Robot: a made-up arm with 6 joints. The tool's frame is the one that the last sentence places.
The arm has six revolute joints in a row. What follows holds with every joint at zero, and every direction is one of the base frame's.
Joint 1 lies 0.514 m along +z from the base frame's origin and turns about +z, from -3.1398 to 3.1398 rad.
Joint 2 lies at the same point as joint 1 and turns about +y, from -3.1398 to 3.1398 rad.
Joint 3 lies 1.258 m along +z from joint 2 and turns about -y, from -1.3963 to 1.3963 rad.
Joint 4 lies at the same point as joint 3 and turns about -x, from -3.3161 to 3.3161 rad.
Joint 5 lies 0.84 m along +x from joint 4 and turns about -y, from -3.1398 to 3.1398 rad.
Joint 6 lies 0.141 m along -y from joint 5 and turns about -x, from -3.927 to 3.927 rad.
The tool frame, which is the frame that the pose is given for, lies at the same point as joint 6; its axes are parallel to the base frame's.
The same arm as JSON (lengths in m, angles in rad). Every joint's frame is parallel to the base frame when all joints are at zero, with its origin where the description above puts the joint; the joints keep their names.
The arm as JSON. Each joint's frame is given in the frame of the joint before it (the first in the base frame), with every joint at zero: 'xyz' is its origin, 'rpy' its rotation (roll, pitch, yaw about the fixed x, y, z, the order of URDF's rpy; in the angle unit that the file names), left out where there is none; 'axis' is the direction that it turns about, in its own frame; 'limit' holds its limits. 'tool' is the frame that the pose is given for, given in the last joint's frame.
{"units": {"length": "m", "angle": "rad"}, "joints": [{"name": "joint 1", "type": "revolute", "origin": {"xyz": [0.0, 0.0, 0.514]}, "axis": [0.0, 0.0, 1.0], "limit": {"lower": -3.1398, "upper": 3.1398}}, {"name": "joint 2", "type": "revolute", "origin": {"xyz": [0.0, 0.0, 0.0]}, "axis": [0.0, 1.0, 0.0], "limit": {"lower": -3.1398, "upper": 3.1398}}, {"name": "joint 3", "type": "revolute", "origin": {"xyz": [0.0, 0.0, 1.258]}, "axis": [0.0, -1.0, 0.0], "limit": {"lower": -1.3963, "upper": 1.3963}}, {"name": "joint 4", "type": "revolute", "origin": {"xyz": [0.0, 0.0, 0.0]}, "axis": [-1.0, 0.0, 0.0], "limit": {"lower": -3.3161, "upper": 3.3161}}, {"name": "joint 5", "type": "revolute", "origin": {"xyz": [0.84, 0.0, 0.0]}, "axis": [0.0, -1.0, 0.0], "limit": {"lower": -3.1398, "upper": 3.1398}}, {"name": "joint 6", "type": "revolute", "origin": {"xyz": [0.0, -0.141, 0.0]}, "axis": [-1.0, 0.0, 0.0], "limit": {"lower": -3.927, "upper": 3.927}}], "tool": {"origin": {"xyz": [0.0, 0.0, 0.0]}}}
